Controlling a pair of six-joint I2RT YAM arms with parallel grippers.
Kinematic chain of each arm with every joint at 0, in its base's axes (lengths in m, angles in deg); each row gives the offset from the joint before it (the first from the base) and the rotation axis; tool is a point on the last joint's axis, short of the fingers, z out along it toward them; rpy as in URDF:
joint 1: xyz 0 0 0.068 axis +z
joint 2: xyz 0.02 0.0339 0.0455 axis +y
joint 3: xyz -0.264 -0.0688 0 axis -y
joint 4: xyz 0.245 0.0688 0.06 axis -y
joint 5: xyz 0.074 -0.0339 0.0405 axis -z
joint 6: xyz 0.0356 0 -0.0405 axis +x
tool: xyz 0 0 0 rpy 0 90 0
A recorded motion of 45 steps. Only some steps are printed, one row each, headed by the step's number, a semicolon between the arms.
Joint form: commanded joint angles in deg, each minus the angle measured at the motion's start. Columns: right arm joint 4, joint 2, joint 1, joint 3, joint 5, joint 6; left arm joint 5, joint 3, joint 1, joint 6, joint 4, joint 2.
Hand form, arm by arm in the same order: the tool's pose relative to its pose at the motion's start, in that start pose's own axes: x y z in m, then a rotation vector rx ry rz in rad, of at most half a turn. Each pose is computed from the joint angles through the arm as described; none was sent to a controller.
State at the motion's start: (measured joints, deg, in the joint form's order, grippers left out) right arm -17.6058 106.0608 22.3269 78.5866 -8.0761 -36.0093; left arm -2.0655 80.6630 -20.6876 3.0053 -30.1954 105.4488
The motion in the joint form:
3: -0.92 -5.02 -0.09 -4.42 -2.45 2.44; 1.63 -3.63 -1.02 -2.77 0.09 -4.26
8: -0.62 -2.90 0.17 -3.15 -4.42 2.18; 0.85 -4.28 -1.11 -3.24 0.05 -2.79
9: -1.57 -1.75 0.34 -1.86 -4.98 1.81; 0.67 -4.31 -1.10 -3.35 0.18 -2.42
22: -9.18 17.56 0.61 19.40 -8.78 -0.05; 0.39 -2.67 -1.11 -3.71 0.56 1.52
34: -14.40 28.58 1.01 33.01 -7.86 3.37; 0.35 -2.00 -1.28 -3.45 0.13 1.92
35: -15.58 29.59 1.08 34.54 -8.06 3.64; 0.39 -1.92 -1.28 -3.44 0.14 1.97
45: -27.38 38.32 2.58 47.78 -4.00 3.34; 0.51 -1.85 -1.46 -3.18 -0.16 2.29
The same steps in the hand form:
3: 0.0062 0.0093 -0.0210 -0.0373 -0.0194 0.0446; 0.0093 -0.0077 -0.0169 0.0384 -0.0140 -0.0341
8: 0.0044 0.0099 -0.0108 -0.0737 -0.0328 0.0387; 0.0156 -0.0086 -0.0056 0.0263 0.0240 -0.0398
9: 0.0024 0.0097 -0.0066 -0.0915 -0.0281 0.0328; 0.0162 -0.0086 -0.0031 0.0232 0.0288 -0.0417
22: -0.0172 -0.0118 0.0699 -0.2041 0.0085 0.0190; 0.0159 -0.0094 0.0172 0.0187 0.0624 -0.0465
34: -0.0234 -0.0196 0.1133 -0.2201 0.0595 0.0815; 0.0141 -0.0105 0.0178 0.0198 0.0651 -0.0393
35: -0.0241 -0.0196 0.1164 -0.2298 0.0672 0.0879; 0.0138 -0.0106 0.0179 0.0205 0.0644 -0.0392
45: -0.0275 -0.0118 0.1422 -0.2565 0.2056 0.0765; 0.0147 -0.0120 0.0197 0.0246 0.0737 -0.0317

